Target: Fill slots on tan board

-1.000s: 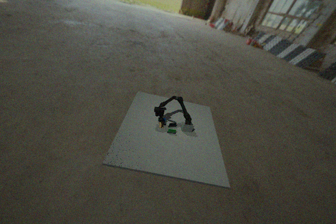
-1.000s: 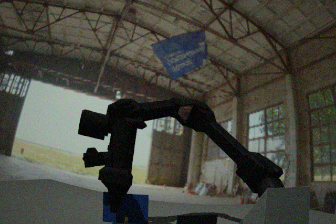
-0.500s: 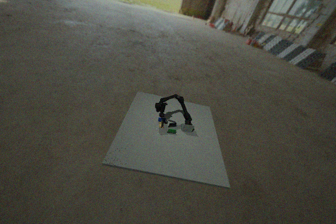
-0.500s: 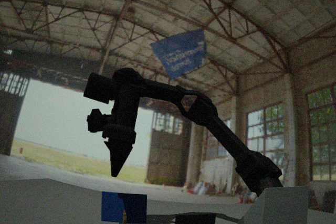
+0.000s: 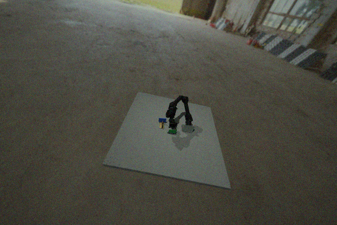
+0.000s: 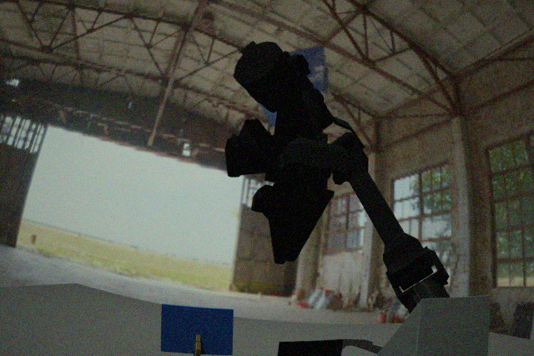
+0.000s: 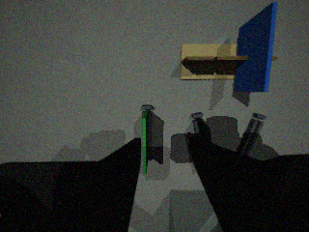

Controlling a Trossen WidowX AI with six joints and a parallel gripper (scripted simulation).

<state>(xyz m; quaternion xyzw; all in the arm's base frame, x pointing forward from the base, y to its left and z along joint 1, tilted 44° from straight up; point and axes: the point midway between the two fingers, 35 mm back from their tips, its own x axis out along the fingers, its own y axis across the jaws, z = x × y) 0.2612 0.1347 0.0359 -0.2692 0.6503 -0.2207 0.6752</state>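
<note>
Now: the green board 6 cm behind my gripper tip, 2 cm to the left of it and 15 cm below it. The rest, counted from my gripper tip: tan board 8 cm ahead, 10 cm to the right, 15 cm below; then dark flat piece 7 cm behind, 9 cm to the right, 15 cm below; then blue board 8 cm ahead, 12 cm to the right, 12 cm below.
</note>
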